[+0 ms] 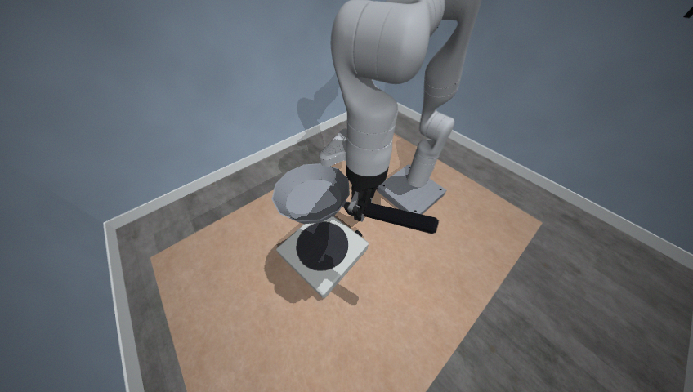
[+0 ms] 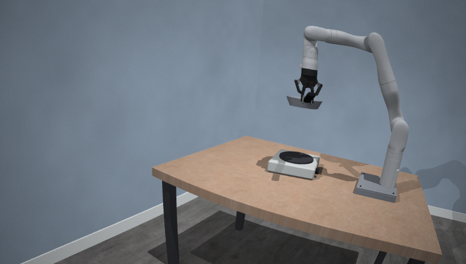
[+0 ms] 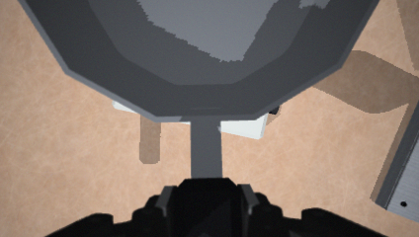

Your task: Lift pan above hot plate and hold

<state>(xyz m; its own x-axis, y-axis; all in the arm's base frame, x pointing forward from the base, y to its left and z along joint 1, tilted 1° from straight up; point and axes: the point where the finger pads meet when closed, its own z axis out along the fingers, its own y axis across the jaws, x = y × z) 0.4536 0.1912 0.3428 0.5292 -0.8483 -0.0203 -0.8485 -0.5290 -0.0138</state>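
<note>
Now: the pan 6 cm to the right of my hand, 4 cm ahead of it and 2 cm below it. From my hand the other things lie so: hot plate 34 cm below, 12 cm to the right, 6 cm ahead.
</note>
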